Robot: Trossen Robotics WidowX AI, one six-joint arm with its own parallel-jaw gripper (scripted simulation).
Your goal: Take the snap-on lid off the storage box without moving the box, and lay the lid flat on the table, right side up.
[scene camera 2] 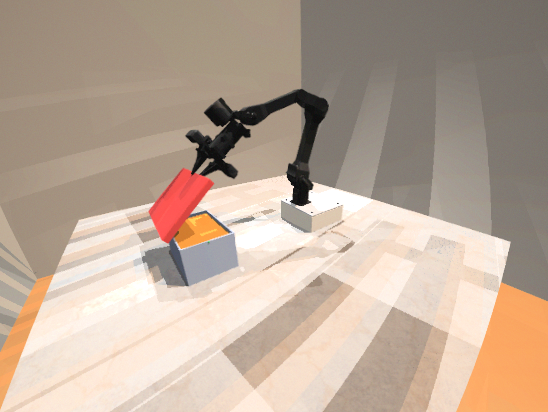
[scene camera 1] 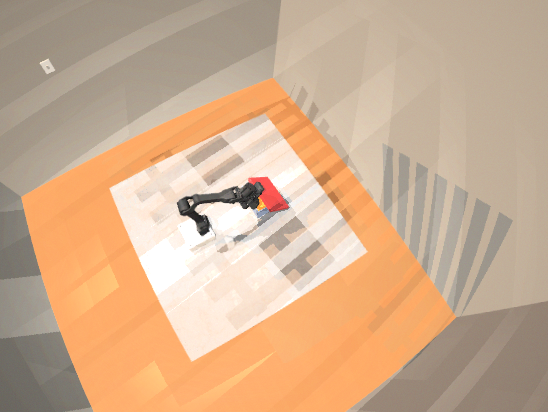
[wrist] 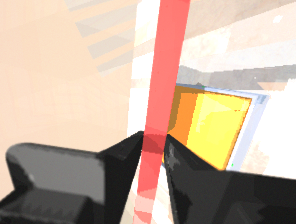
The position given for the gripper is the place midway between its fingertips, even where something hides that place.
The gripper (scene camera 2: 194, 176) holds a red lid (scene camera 2: 180, 198).
